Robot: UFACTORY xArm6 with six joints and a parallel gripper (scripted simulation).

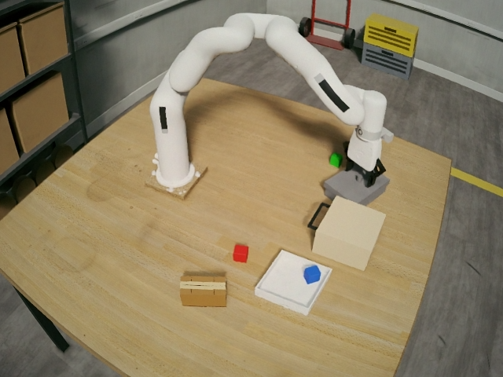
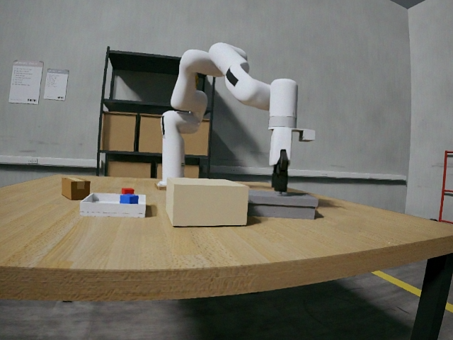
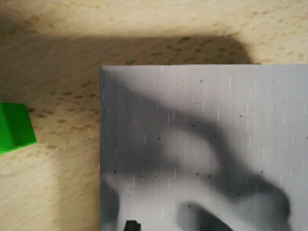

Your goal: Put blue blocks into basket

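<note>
My hand is 3 cm above the grey lid. The rest, counted from my hand: metal box 5 cm below; light wooden cabinet 5 cm ahead, 21 cm to the right, 3 cm below; white basket 42 cm to the right, 6 cm below.
</note>
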